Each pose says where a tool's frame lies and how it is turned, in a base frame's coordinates. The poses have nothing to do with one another.
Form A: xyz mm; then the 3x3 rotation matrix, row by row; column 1 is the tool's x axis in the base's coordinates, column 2 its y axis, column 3 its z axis. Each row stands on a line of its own.
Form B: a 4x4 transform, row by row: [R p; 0 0 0 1], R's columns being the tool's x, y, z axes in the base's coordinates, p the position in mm. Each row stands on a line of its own. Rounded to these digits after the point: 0 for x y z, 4 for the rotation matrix.
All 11 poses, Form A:
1:
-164 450 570
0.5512 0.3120 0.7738
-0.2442 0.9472 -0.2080
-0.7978 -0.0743 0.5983
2:
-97 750 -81
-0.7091 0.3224 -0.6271
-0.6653 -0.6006 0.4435
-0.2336 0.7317 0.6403
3:
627 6 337
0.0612 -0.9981 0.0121
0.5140 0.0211 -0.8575
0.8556 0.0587 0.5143
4:
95 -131 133
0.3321 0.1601 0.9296
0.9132 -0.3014 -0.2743
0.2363 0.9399 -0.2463
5:
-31 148 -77
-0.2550 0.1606 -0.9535
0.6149 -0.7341 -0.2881
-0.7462 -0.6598 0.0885
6:
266 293 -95
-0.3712 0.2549 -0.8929
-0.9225 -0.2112 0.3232
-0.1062 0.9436 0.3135
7:
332 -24 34
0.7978 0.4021 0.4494
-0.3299 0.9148 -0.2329
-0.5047 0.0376 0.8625
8:
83 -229 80
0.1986 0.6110 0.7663
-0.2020 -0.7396 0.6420
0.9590 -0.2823 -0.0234
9:
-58 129 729
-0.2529 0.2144 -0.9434
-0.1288 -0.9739 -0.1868
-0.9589 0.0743 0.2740
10:
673 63 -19
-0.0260 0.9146 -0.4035
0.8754 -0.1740 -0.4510
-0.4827 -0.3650 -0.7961
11:
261 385 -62
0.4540 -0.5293 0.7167
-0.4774 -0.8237 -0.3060
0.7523 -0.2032 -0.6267
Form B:
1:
0.5512 0.3120 0.7738 -164
-0.2442 0.9472 -0.2080 450
-0.7978 -0.0743 0.5983 570
0 0 0 1

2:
-0.7091 0.3224 -0.6271 -97
-0.6653 -0.6006 0.4435 750
-0.2336 0.7317 0.6403 -81
0 0 0 1

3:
0.0612 -0.9981 0.0121 627
0.5140 0.0211 -0.8575 6
0.8556 0.0587 0.5143 337
0 0 0 1

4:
0.3321 0.1601 0.9296 95
0.9132 -0.3014 -0.2743 -131
0.2363 0.9399 -0.2463 133
0 0 0 1

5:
-0.2550 0.1606 -0.9535 -31
0.6149 -0.7341 -0.2881 148
-0.7462 -0.6598 0.0885 -77
0 0 0 1

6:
-0.3712 0.2549 -0.8929 266
-0.9225 -0.2112 0.3232 293
-0.1062 0.9436 0.3135 -95
0 0 0 1

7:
0.7978 0.4021 0.4494 332
-0.3299 0.9148 -0.2329 -24
-0.5047 0.0376 0.8625 34
0 0 0 1

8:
0.1986 0.6110 0.7663 83
-0.2020 -0.7396 0.6420 -229
0.9590 -0.2823 -0.0234 80
0 0 0 1

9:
-0.2529 0.2144 -0.9434 -58
-0.1288 -0.9739 -0.1868 129
-0.9589 0.0743 0.2740 729
0 0 0 1

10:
-0.0260 0.9146 -0.4035 673
0.8754 -0.1740 -0.4510 63
-0.4827 -0.3650 -0.7961 -19
0 0 0 1

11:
0.4540 -0.5293 0.7167 261
-0.4774 -0.8237 -0.3060 385
0.7523 -0.2032 -0.6267 -62
0 0 0 1

